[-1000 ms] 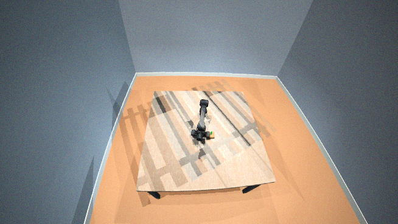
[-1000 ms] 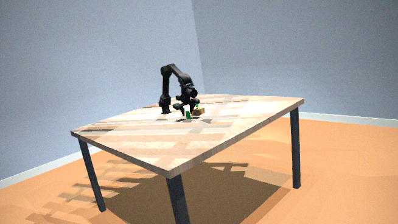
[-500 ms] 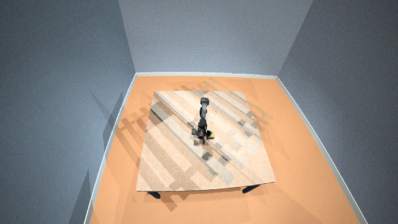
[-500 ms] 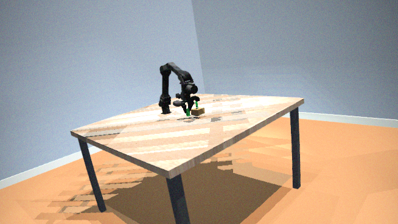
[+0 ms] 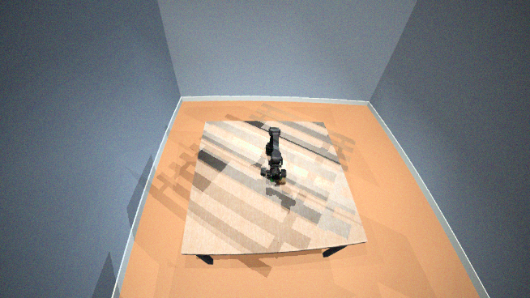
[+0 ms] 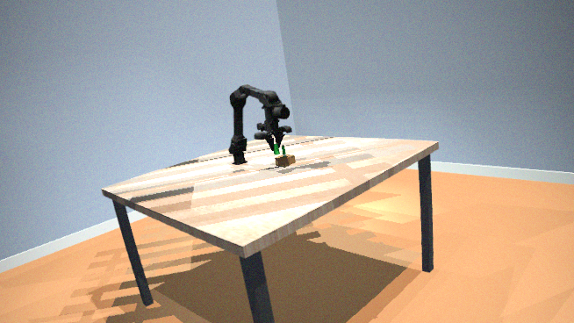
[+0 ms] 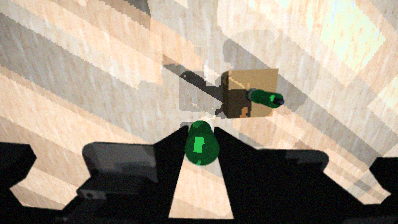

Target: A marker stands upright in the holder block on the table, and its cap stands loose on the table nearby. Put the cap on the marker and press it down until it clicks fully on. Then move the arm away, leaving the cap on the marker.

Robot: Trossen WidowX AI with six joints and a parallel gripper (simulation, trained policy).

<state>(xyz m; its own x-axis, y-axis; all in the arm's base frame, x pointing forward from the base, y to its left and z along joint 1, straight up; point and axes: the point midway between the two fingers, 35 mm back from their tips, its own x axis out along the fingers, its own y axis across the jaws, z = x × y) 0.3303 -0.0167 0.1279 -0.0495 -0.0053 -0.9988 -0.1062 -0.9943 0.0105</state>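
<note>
The holder block lies 80 mm to the left of my gripper tip, 70 mm below it and 30 mm behind it. Round my gripper tip: green cap: 10 mm ahead, 10 mm above.
</note>
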